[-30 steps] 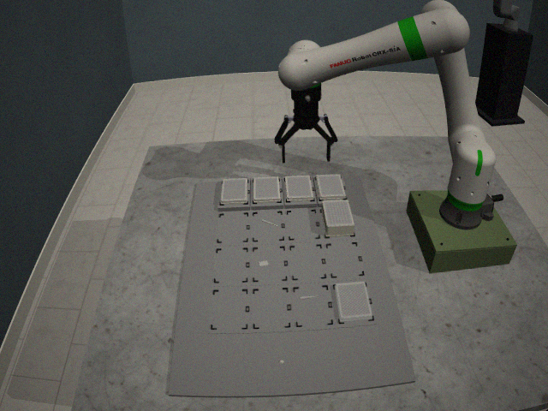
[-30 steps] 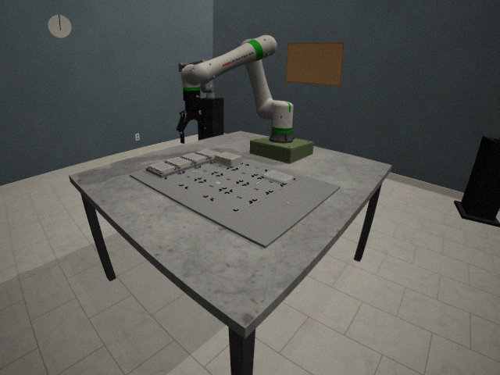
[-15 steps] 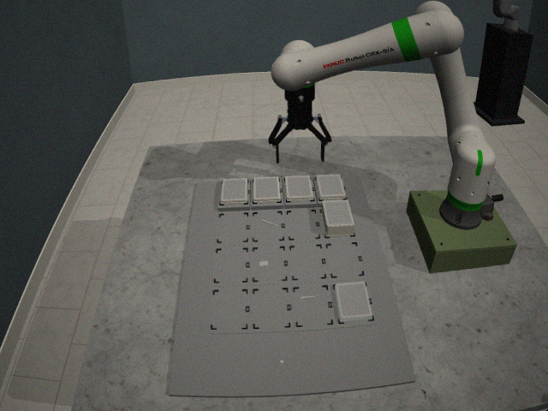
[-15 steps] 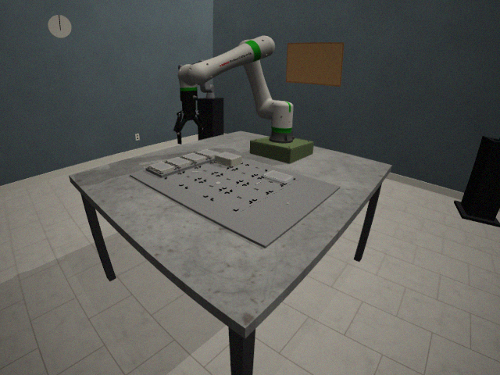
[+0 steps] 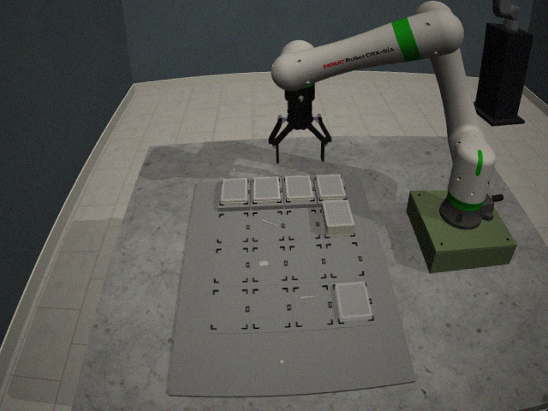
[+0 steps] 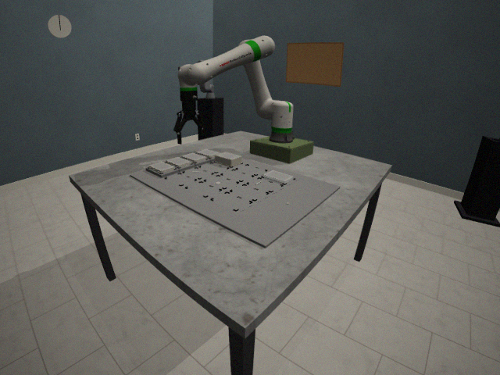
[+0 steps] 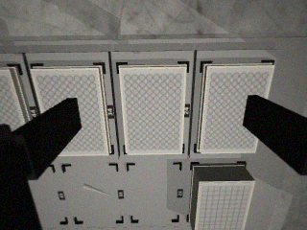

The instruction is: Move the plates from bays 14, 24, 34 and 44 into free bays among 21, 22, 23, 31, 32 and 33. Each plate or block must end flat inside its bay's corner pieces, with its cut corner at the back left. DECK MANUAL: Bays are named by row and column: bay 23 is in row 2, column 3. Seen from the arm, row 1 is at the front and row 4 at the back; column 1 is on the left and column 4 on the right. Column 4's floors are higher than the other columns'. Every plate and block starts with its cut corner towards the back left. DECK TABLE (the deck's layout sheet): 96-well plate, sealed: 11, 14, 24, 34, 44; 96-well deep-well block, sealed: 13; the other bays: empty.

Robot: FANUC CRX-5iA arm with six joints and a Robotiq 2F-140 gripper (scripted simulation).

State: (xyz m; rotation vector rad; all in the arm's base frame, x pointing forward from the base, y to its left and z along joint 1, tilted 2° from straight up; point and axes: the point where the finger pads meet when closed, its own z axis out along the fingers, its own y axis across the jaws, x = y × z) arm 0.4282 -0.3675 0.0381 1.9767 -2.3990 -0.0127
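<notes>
Right now my hand is 110 mm short of the white pointed piece, 480 mm to the right of it and 120 mm above it. From my hand the other things lie so: sealed deep-well block: 60 mm behind, 210 mm to the left, 100 mm below.
</notes>
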